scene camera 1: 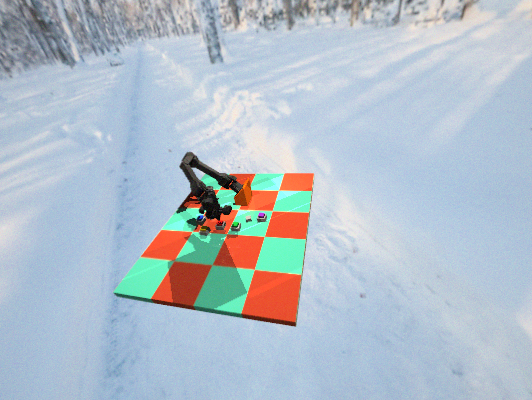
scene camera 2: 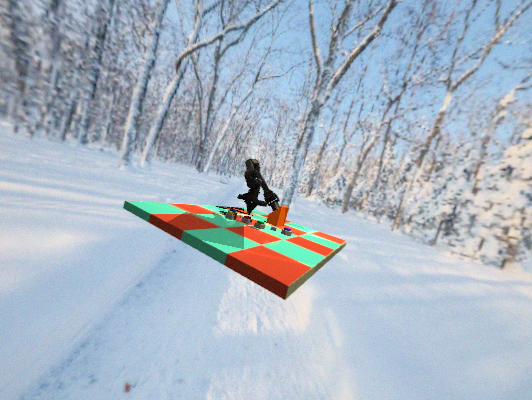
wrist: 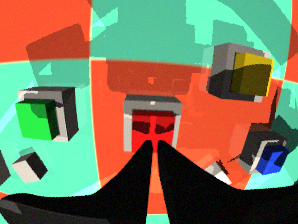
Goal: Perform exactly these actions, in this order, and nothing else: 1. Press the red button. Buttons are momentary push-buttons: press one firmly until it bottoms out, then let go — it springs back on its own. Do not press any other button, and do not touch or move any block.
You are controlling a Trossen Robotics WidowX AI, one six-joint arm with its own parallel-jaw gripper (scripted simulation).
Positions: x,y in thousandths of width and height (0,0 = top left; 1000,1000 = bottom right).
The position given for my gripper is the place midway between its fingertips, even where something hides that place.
Observation:
My gripper (wrist: 518,654) is shut and holds nothing. Further things: a red button (wrist: 495,560), a yellow button (wrist: 847,333) and a green button (wrist: 126,529).

